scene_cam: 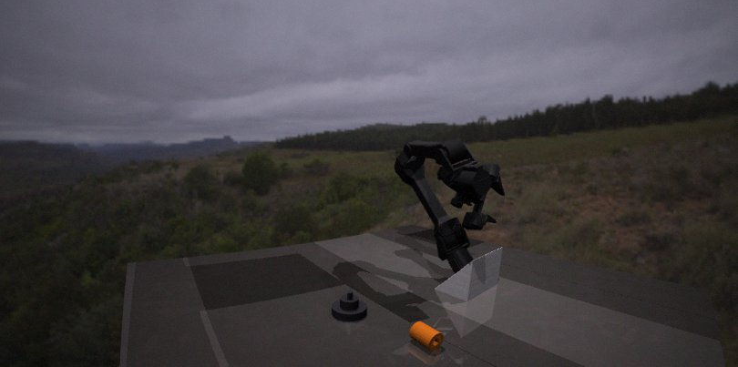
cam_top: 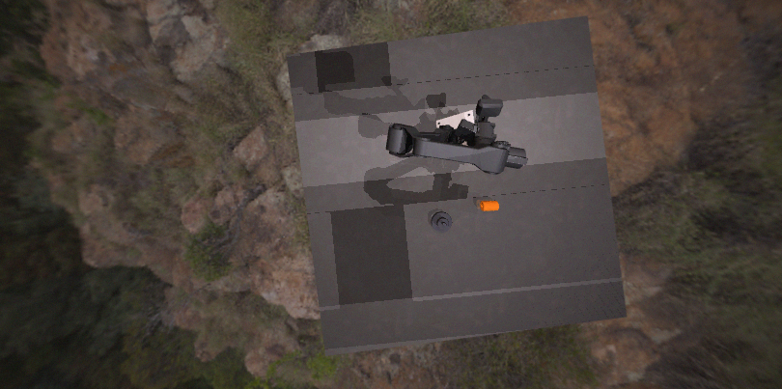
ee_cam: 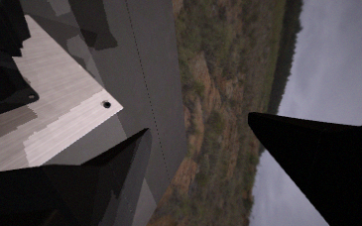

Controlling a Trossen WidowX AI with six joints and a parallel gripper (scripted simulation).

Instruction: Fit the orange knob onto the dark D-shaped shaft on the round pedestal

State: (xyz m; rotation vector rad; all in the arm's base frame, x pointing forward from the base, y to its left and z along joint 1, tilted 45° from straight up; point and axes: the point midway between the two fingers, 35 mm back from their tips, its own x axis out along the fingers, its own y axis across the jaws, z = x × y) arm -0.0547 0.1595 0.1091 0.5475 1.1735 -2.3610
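My gripper tip is 37 cm short of the orange knob, 9 cm to the right of it and 21 cm above it. Round my gripper tip: round dark pedestal (42 cm ahead, 11 cm to the right, 20 cm below).
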